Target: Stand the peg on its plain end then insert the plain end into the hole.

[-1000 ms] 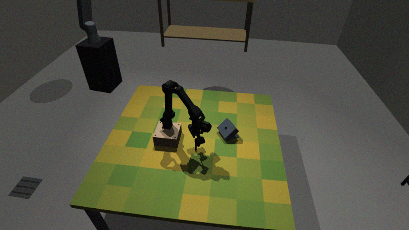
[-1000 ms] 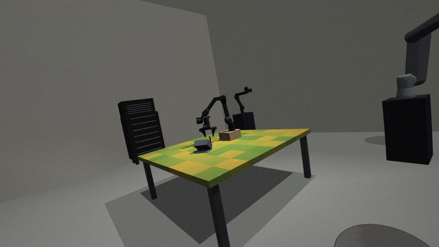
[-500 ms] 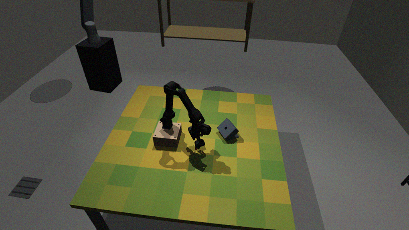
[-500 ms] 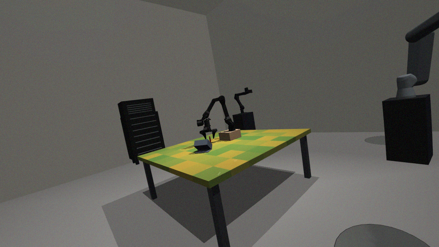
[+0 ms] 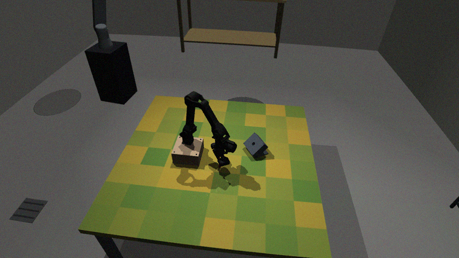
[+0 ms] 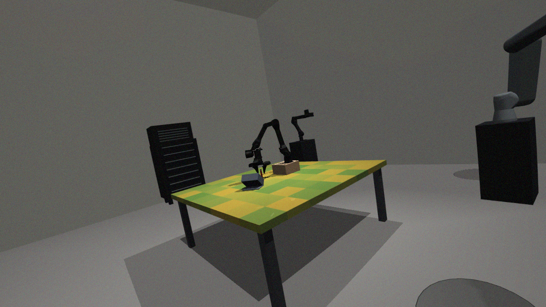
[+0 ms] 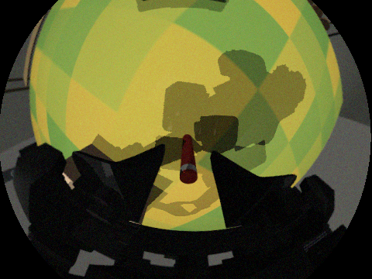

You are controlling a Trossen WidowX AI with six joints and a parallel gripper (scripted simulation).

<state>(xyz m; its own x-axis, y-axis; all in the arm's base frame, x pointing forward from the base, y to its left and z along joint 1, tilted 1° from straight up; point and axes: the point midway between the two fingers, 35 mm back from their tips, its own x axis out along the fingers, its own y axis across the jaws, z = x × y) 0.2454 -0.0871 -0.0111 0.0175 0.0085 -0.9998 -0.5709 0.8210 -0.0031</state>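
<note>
Now: the sloped panel 21 cm to the left of my gripper tip, 19 cm ahead of it and 1 cm above it. Also, from my gripper tip: red peg (2 cm above).
</note>
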